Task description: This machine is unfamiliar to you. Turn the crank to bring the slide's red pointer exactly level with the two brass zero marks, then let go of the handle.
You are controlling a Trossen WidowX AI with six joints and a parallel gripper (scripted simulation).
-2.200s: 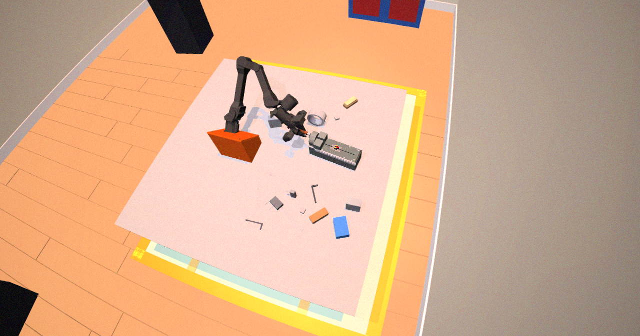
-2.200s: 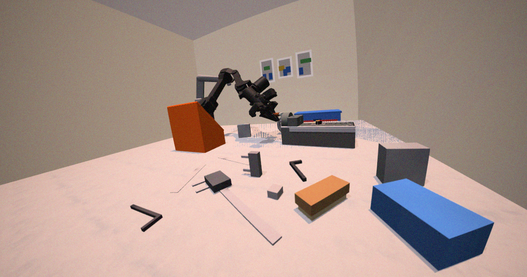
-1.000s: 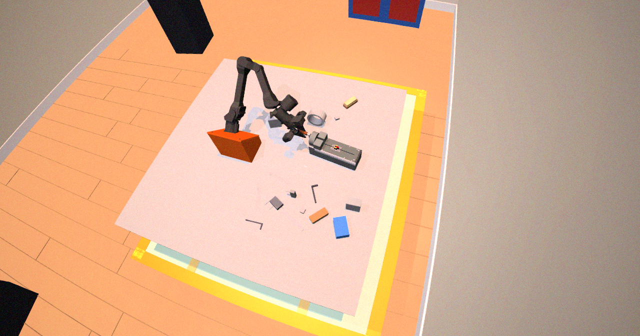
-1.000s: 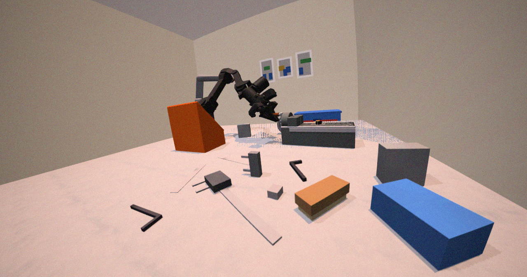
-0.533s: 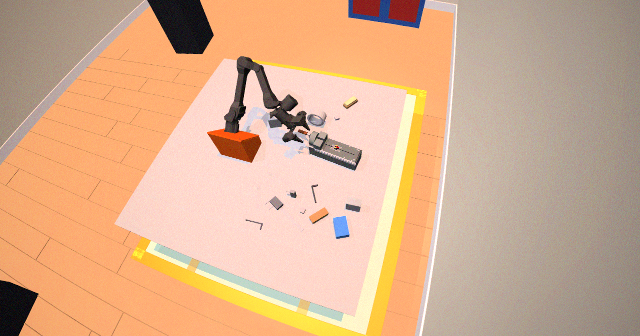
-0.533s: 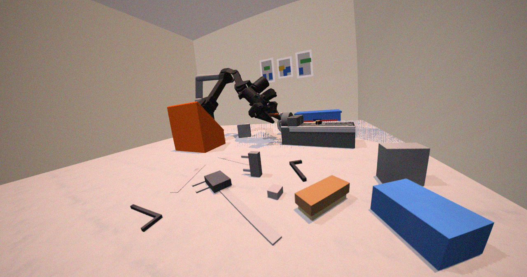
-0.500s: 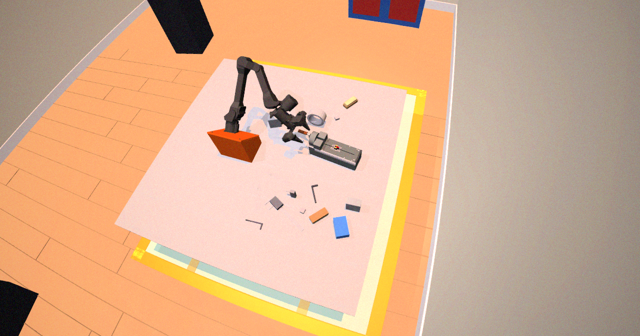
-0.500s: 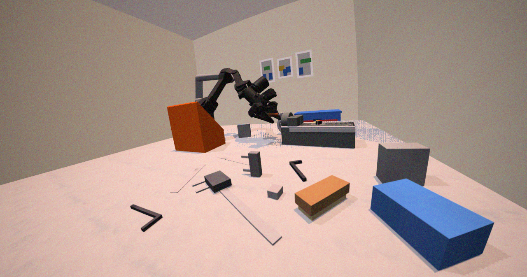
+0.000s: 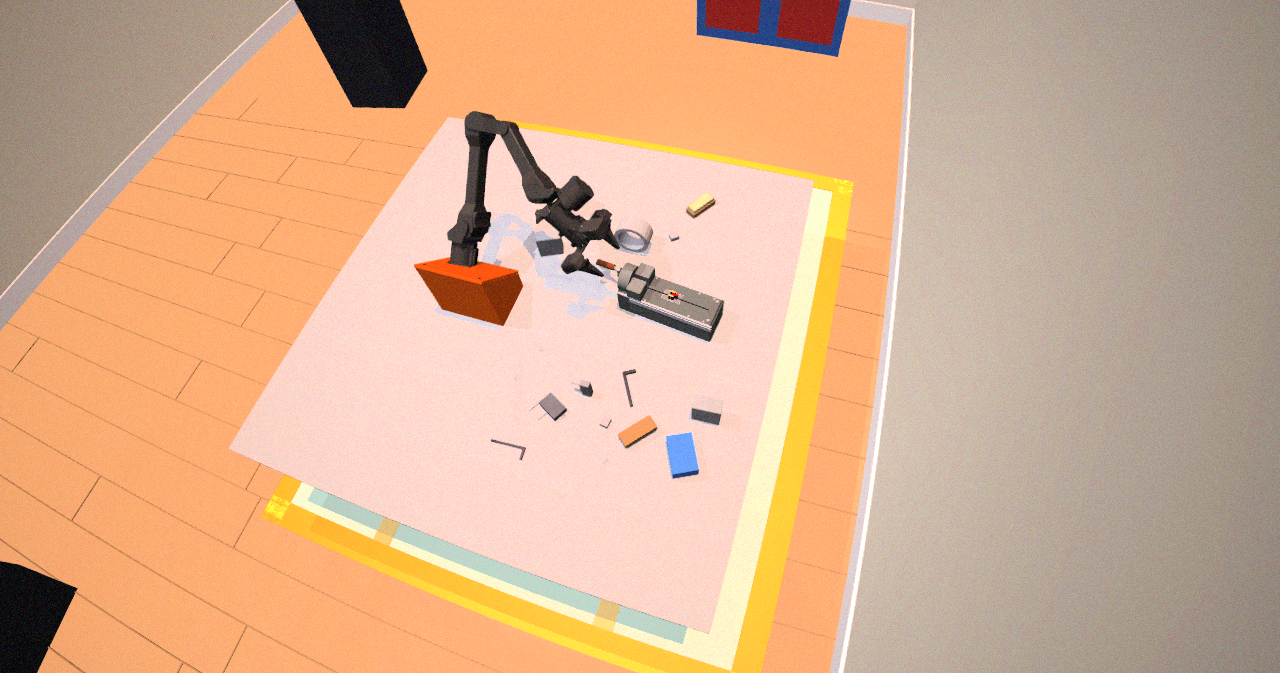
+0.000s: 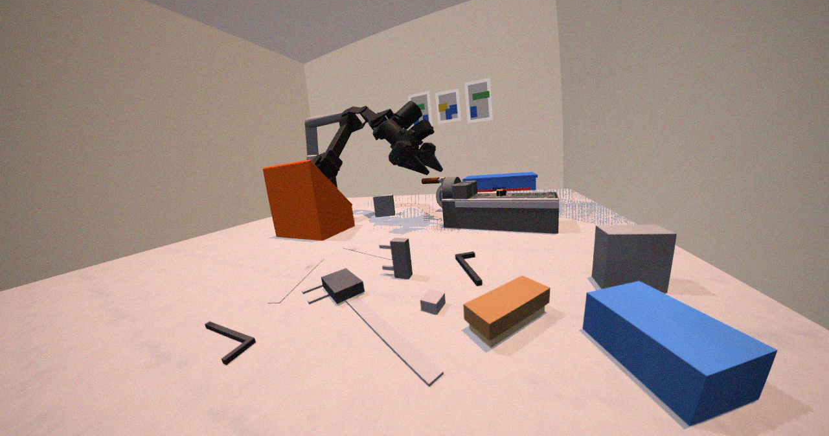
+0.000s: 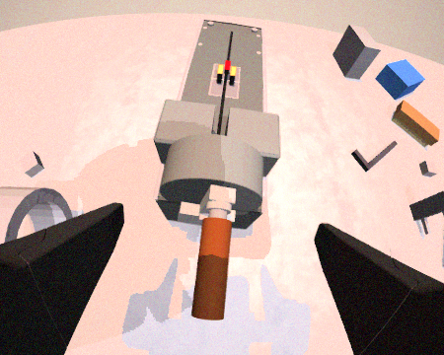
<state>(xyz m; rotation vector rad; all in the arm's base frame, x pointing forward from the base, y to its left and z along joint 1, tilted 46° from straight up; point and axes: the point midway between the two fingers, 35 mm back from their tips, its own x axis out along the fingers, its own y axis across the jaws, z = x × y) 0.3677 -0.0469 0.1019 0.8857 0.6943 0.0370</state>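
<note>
The crank handle is 20 mm below my gripper tip, 20 mm behind it and 10 mm to the left of it. Round my gripper tip: red pointer 170 mm ahead, 60 mm below, 40 mm to the right; then blue block 430 mm to the right, 240 mm ahead, 120 mm below.
</note>
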